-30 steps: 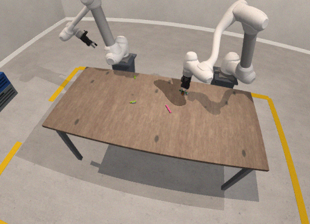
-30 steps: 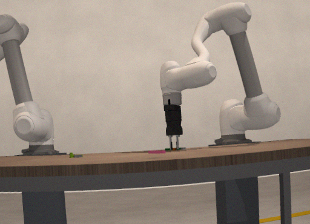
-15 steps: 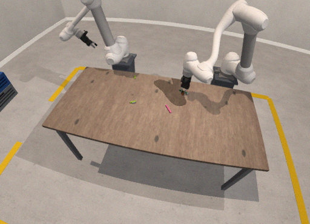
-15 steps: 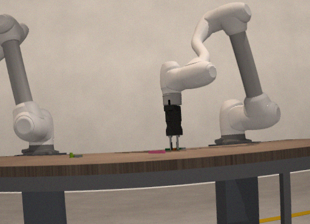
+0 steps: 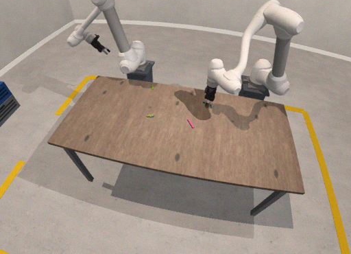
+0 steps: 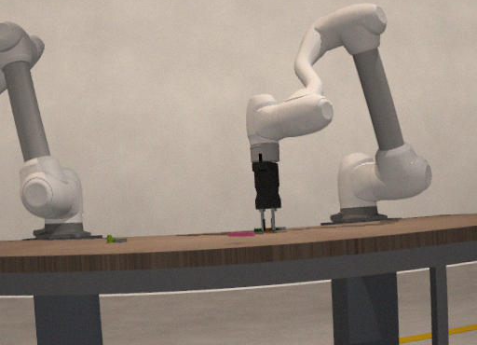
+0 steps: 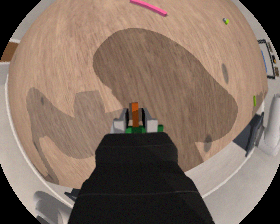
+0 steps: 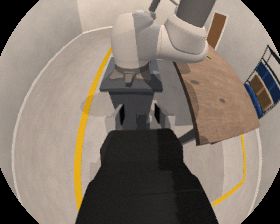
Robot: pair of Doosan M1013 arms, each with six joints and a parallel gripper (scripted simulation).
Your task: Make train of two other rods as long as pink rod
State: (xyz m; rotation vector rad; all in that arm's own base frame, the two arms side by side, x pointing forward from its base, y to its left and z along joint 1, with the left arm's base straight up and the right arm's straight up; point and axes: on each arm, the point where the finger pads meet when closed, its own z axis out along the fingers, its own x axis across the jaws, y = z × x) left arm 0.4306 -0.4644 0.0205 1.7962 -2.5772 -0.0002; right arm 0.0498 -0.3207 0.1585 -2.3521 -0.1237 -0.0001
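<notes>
Now: the orange rod 2 cm below my left hand. The rest, counted from my left hand: green rod 3 cm behind, 2 cm below; pink rod 22 cm ahead, 10 cm to the right, 2 cm below.
</notes>
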